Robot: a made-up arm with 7 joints. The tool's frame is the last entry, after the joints. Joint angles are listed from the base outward.
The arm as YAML. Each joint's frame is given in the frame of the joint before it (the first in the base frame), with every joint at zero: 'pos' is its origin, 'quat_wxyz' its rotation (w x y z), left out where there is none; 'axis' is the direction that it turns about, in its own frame. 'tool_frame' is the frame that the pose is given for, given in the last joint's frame.
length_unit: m
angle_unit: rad
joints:
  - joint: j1
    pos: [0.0, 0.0, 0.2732]
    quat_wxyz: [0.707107, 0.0, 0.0, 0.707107]
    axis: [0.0, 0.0, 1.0]
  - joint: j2
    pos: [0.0, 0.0, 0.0]
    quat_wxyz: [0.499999, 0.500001, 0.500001, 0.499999]
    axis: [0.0, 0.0, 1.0]
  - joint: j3
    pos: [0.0, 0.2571, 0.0]
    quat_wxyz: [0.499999, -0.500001, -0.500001, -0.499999]
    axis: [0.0, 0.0, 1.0]
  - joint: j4
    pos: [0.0, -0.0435, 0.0]
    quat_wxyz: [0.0, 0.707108, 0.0, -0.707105]
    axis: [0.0, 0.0, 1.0]
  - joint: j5
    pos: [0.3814, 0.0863, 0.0]
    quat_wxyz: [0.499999, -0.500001, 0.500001, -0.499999]
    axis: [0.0, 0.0, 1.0]
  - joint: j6
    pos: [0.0, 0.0, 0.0]
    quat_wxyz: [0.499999, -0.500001, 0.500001, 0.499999]
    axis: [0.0, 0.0, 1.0]
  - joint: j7
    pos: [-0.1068, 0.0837, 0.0]
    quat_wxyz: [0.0, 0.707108, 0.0, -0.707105]
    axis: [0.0, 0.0, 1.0]
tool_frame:
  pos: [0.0, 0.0, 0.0]
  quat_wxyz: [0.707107, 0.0, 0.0, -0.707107]
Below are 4 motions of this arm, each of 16 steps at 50 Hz.
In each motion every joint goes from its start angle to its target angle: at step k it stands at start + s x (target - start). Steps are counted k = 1, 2, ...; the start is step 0. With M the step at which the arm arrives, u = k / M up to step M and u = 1 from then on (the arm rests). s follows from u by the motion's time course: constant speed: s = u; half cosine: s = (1 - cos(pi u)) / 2; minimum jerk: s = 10 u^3 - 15 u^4 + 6 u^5.
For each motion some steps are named. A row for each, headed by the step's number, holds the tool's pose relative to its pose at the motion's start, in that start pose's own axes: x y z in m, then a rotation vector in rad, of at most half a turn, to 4 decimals.
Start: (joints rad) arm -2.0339 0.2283 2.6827 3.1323 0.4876 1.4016 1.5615
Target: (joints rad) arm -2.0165 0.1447 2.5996 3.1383 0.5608 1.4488 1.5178
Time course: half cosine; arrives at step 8
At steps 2, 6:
2: 0.0000 0.0029 0.0092 -0.0183 -0.0011 -0.0057
6: -0.0007 0.0185 0.0528 -0.1067 -0.0085 -0.0340

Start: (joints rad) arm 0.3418 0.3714 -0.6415 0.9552 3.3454 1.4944 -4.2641
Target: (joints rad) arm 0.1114 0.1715 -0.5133 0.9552 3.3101 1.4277 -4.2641
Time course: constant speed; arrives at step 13
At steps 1, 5, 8, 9, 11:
1: -0.0027 0.0050 0.0031 -0.0078 -0.0100 0.0054
5: -0.0134 0.0262 0.0155 -0.0414 -0.0465 0.0253
8: -0.0212 0.0436 0.0246 -0.0688 -0.0705 0.0384
9: -0.0238 0.0497 0.0276 -0.0782 -0.0779 0.0423
11: -0.0288 0.0623 0.0335 -0.0977 -0.0916 0.0495

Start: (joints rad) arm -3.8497 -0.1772 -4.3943 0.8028 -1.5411 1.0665 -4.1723
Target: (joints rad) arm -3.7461 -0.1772 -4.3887 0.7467 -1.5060 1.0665 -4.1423
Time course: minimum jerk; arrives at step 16
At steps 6, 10, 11, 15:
6: -0.0089 -0.0031 -0.0114 0.0195 -0.0057 -0.0076
10: -0.0234 -0.0070 -0.0299 0.0506 -0.0146 -0.0206
11: -0.0265 -0.0076 -0.0338 0.0571 -0.0164 -0.0235
15: -0.0322 -0.0087 -0.0410 0.0691 -0.0196 -0.0289

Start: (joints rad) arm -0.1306 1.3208 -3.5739 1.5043 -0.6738 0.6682 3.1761
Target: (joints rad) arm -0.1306 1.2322 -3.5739 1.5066 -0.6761 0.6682 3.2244
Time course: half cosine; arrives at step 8
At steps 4, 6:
4: 0.0029 0.0177 0.0188 -0.0048 0.0315 -0.0058
6: 0.0055 0.0302 0.0320 -0.0077 0.0539 -0.0100

